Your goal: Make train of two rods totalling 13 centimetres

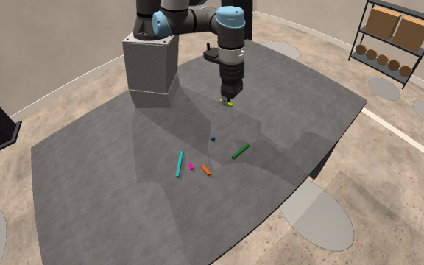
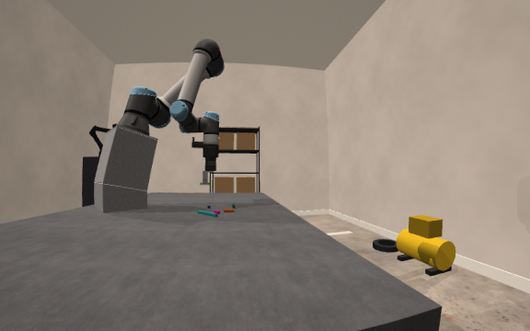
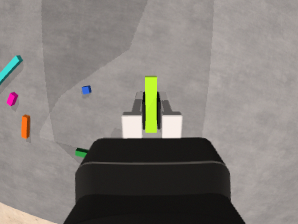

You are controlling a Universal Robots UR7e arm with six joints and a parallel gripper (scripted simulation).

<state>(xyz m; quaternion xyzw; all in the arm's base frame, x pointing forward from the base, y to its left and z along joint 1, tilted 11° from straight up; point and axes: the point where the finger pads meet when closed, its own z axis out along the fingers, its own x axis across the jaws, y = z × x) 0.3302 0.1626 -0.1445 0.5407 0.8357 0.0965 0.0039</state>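
Now: the small blue rod 11 cm below my hand, 8 cm to the right of it and 4 cm ahead of it. From my hand the other things lie so: lime rod 1 cm below; then green rod 14 cm ahead, 11 cm below, 3 cm to the right; then orange rod 17 cm to the right, 15 cm ahead, 11 cm below.
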